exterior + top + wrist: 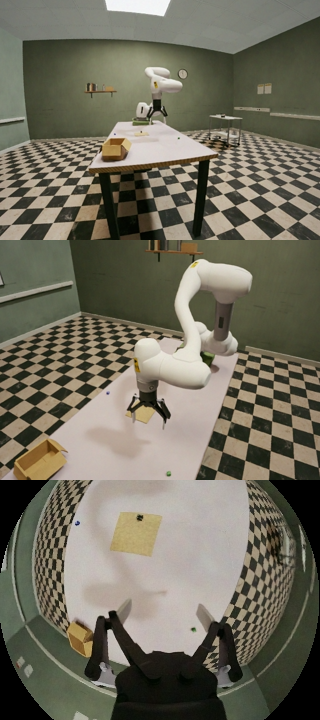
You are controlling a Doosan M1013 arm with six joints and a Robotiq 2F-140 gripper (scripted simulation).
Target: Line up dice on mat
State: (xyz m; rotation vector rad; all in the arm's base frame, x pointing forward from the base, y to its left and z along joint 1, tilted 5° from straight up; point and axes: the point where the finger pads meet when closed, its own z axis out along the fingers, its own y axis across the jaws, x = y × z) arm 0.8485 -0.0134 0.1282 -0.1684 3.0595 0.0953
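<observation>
The green die lies 130 mm ahead of my hand, 150 mm to the left of it and 120 mm below it. Round my hand: black die 220 mm behind, 110 mm to the right, 120 mm below; blue die 230 mm behind, 390 mm to the right, 120 mm below; yellow mat 170 mm behind, 120 mm to the right, 130 mm below.
</observation>
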